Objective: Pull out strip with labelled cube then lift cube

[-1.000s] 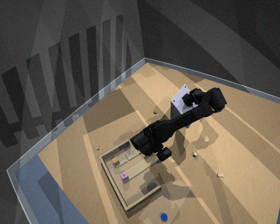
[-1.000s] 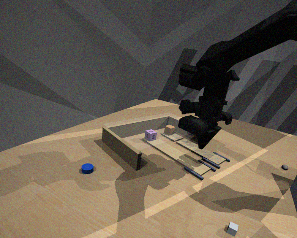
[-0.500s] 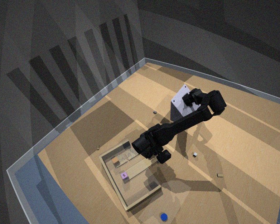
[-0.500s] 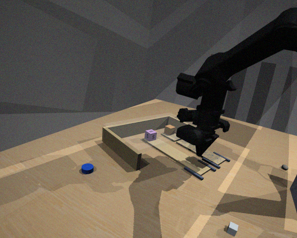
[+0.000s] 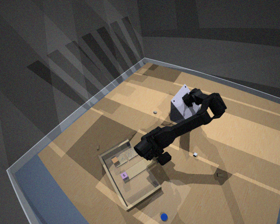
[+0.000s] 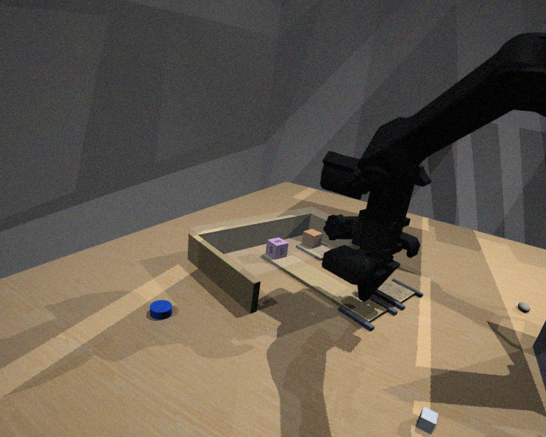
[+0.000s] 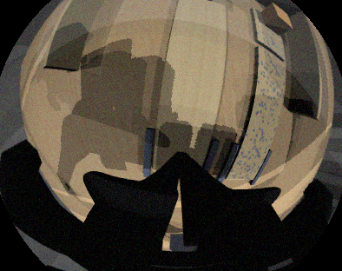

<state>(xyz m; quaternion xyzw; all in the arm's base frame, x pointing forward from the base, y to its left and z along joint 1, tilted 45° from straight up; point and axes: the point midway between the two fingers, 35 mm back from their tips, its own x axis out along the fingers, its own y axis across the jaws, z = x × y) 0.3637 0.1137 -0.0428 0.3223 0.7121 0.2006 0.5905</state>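
My gripper tip is 3 cm short of the speckled strip, 11 cm to the left of it and 1 cm above it. From my gripper tip the other things lie so: blue disc (21 cm ahead, 23 cm to the left, 1 cm below); then pebble (25 cm behind, 22 cm to the right, 1 cm below).
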